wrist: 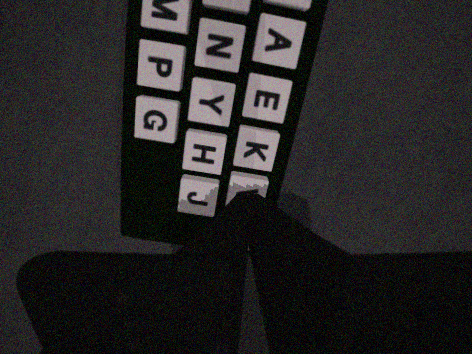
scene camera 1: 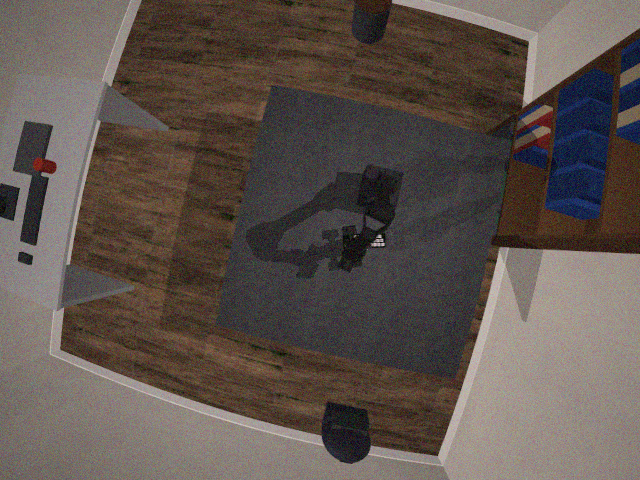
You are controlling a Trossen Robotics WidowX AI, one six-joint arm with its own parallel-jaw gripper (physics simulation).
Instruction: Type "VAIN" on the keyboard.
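Pixels of known places: gripper, fingertip midpoint: (wrist: 247,204); arm's base, origin of the base link: (scene camera 1: 382,185).
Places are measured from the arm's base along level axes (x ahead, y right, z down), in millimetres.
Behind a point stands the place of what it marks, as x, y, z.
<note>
The keyboard (scene camera 1: 378,240) {219, -95, 150} (wrist: 150,195) {257, 48, 155} is a black board with white letter keys, lying on the dark mat. In the wrist view the A key (wrist: 279,41) {267, -31, 150} is at the upper right and the N key (wrist: 220,45) {251, -19, 150} is left of it. The V key (wrist: 248,183) {288, 18, 150} is partly covered by the fingertips and shadow, its letter mostly hidden. No I key shows in the wrist view. My gripper (wrist: 247,204) {291, 24, 144} is shut and empty, its tips over the near part of the V key; whether they touch it I cannot tell. In the scene view the dark arm covers part of the keyboard.
The E key (wrist: 266,98) {275, -13, 150} and K key (wrist: 256,148) {282, 4, 150} lie between A and V. The J key (wrist: 198,196) {274, 35, 150} is beside V, partly shaded. The dark mat (scene camera 1: 330,320) {676, -24, 166} lies on the wooden floor. A brown shelf (scene camera 1: 522,206) with blue bins stands at the right.
</note>
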